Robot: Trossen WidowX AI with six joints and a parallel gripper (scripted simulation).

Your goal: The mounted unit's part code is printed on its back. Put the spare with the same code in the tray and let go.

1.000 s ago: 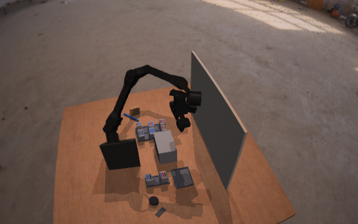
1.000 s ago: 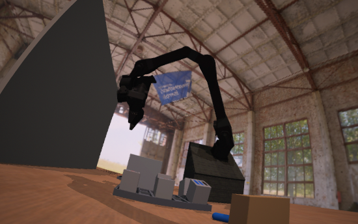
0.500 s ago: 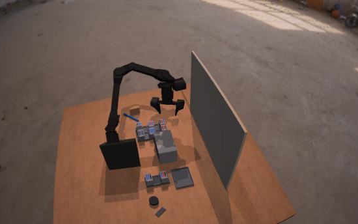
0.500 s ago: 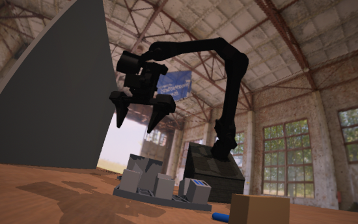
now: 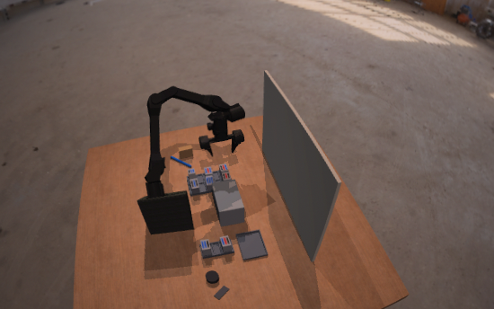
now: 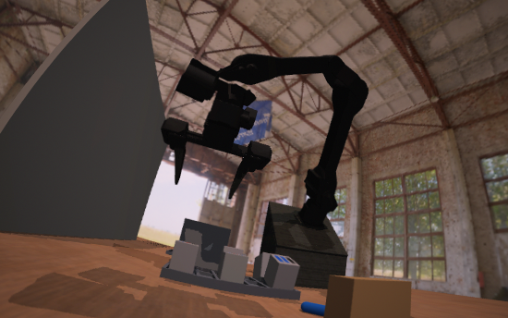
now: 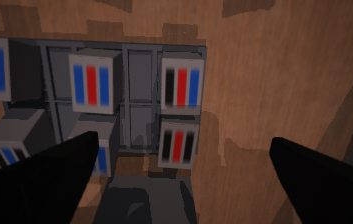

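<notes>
Right now the dark tray is 41 cm to the right of my gripper tip and 13 cm below it. From my gripper tip the other things lie so: spare 9 cm below, 7 cm behind, 1 cm to the left; then cardboard box 20 cm to the left, 15 cm behind, 11 cm below; then grey mounted unit 19 cm to the right, 8 cm below, 3 cm behind.
</notes>
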